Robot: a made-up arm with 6 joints. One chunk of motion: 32 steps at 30 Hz.
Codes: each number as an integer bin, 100 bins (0 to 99) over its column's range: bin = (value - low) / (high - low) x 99, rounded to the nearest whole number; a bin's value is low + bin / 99 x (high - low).
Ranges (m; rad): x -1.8..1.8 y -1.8..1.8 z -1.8..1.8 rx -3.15..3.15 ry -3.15..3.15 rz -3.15..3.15
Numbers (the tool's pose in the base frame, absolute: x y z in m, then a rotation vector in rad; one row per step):
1: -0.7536 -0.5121 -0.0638 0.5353 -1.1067 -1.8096
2: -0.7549 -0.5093 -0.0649 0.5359 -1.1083 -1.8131
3: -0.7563 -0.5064 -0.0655 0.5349 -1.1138 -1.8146
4: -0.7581 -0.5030 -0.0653 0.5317 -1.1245 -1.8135
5: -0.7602 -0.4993 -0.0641 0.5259 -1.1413 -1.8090
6: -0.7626 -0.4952 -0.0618 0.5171 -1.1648 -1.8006
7: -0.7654 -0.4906 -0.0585 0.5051 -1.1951 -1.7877
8: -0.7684 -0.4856 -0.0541 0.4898 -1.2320 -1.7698
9: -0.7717 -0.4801 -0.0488 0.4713 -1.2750 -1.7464
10: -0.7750 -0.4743 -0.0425 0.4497 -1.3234 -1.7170
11: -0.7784 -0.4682 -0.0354 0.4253 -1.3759 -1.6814
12: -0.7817 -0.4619 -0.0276 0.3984 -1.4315 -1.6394
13: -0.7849 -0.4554 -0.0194 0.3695 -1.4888 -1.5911
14: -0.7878 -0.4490 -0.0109 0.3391 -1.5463 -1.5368
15: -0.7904 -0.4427 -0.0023 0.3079 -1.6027 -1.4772
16: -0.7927 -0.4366 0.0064 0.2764 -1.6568 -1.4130
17: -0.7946 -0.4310 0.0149 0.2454 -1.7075 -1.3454
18: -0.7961 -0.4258 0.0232 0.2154 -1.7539 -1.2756
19: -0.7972 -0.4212 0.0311 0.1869 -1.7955 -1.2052
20: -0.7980 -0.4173 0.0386 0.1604 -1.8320 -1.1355
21: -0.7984 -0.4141 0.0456 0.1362 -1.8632 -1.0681
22: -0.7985 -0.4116 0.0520 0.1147 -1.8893 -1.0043
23: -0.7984 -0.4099 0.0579 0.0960 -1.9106 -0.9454
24: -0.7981 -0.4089 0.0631 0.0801 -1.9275 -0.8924
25: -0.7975 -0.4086 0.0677 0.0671 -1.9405 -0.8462
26: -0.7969 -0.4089 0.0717 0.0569 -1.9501 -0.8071
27: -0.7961 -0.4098 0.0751 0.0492 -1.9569 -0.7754
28: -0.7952 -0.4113 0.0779 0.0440 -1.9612 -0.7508
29: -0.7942 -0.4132 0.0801 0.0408 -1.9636 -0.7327
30: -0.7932 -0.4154 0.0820 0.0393 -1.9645 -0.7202
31: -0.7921 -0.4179 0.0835 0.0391 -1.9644 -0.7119
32: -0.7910 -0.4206 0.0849 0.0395 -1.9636 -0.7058
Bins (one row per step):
1: 29 35 48 58 32 21
2: 29 35 48 58 32 21
3: 29 36 48 58 32 21
4: 29 36 48 58 32 21
5: 29 36 48 58 32 21
6: 29 36 48 58 31 21
7: 28 36 48 57 31 21
8: 28 36 48 57 30 22
9: 28 36 48 57 29 22
10: 28 36 48 57 29 23
11: 28 37 49 56 28 23
12: 28 37 49 56 27 24
13: 28 37 49 55 26 24
14: 28 37 49 55 25 25
15: 28 37 49 54 24 26
16: 28 37 50 54 23 27
17: 28 38 50 53 23 28
18: 28 38 50 53 22 29
19: 28 38 50 52 21 31
20: 28 38 51 52 21 32
21: 28 38 51 52 20 33
22: 28 38 51 51 20 34
23: 28 38 51 51 19 35
24: 28 38 51 51 19 35
25: 28 38 51 51 19 36
26: 28 38 51 50 19 37
27: 28 38 52 50 19 37
28: 28 38 52 50 19 38
29: 28 38 52 50 19 38
30: 28 38 52 50 19 38
31: 28 38 52 50 19 38
32: 28 38 52 50 19 38

